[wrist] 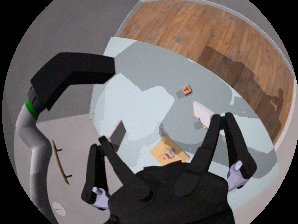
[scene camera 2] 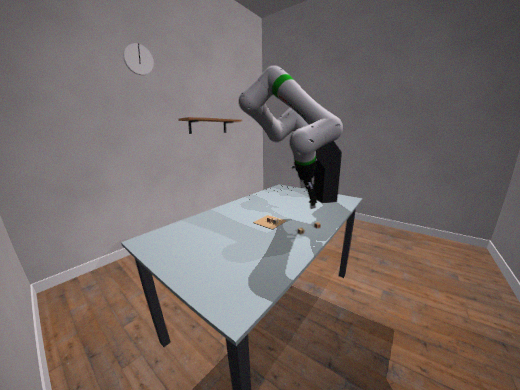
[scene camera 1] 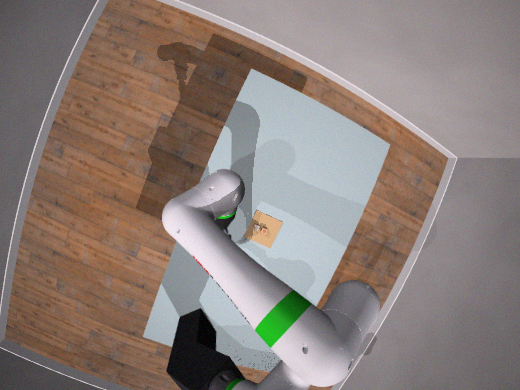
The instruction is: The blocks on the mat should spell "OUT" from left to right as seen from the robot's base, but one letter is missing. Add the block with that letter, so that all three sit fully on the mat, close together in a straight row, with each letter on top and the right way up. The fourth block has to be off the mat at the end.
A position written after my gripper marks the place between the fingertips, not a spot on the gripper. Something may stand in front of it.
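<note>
There is my gripper (wrist: 158, 117), which I can see. I can also see a mat (scene camera 1: 273, 225).
</note>
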